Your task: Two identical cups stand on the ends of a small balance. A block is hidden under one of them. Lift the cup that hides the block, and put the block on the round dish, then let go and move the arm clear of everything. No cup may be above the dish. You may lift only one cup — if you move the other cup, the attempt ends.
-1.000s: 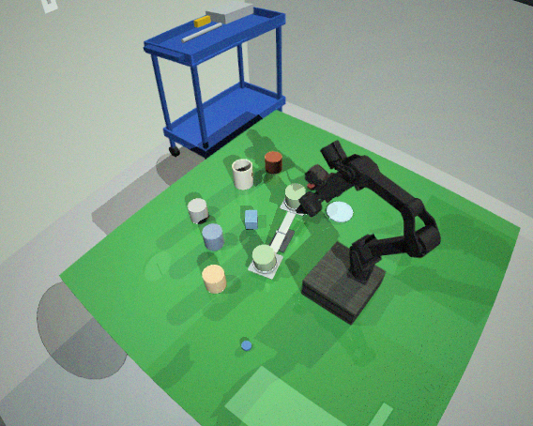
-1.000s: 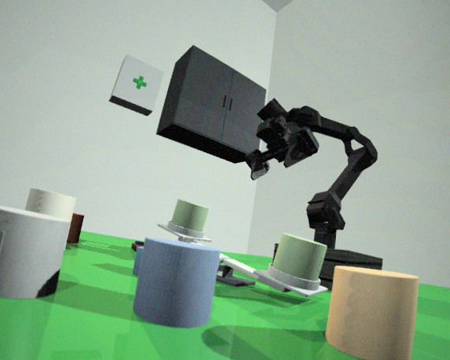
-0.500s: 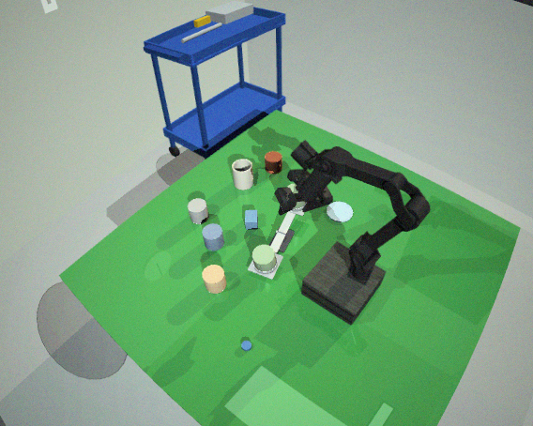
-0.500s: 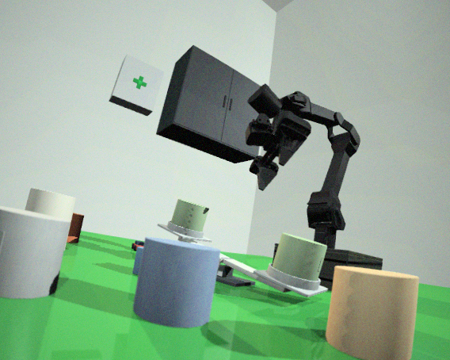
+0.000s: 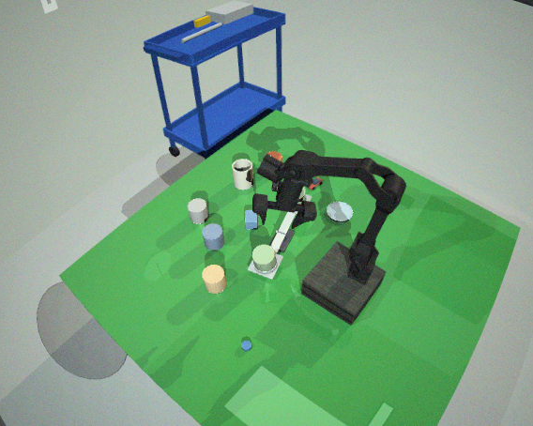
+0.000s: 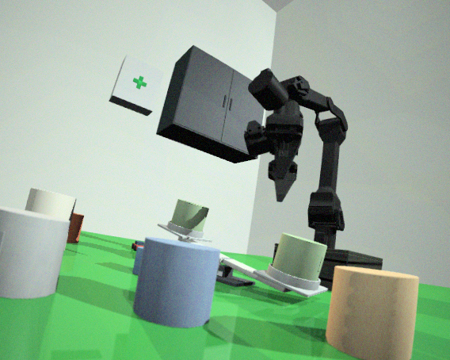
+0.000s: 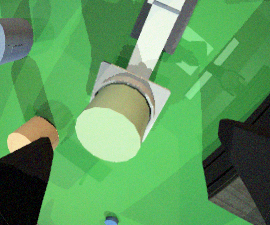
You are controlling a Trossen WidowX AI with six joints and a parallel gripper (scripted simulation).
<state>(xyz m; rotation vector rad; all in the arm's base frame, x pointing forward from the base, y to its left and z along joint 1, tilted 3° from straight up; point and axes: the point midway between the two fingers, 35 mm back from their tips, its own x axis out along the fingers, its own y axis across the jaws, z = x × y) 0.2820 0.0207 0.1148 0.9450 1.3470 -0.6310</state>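
Now: gripper tip 2 cm short of the block, 6 cm to the right of it and 13 cm above it. From my gripper tip the other things lie so: tan cup (12 cm ahead, 18 cm to the left, 13 cm below); pale green cup (4 cm ahead, 21 cm to the right, 6 cm below); balance (3 cm ahead, 8 cm to the right, 13 cm below).
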